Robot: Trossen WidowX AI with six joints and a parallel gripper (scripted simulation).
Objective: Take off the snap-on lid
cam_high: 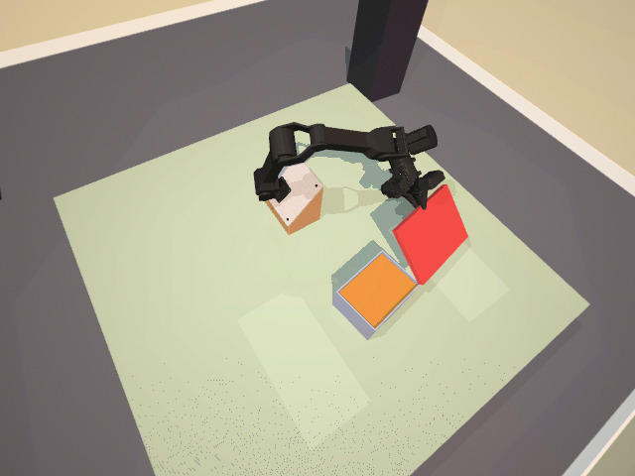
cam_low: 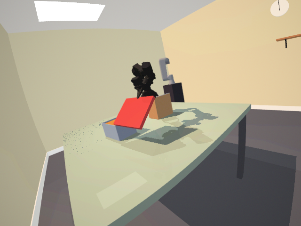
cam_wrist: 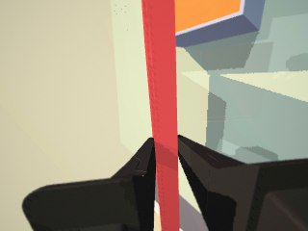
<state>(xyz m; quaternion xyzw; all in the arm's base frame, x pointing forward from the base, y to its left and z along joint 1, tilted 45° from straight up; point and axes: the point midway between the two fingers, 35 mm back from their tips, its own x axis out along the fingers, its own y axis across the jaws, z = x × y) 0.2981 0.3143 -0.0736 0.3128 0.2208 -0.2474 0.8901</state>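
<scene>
My gripper tip is 6 cm short of the red lid, 5 cm above it and 2 cm to the right of it. Round my gripper tip: grey-blue storage box: 19 cm to the right, 18 cm below, 11 cm ahead.
</scene>
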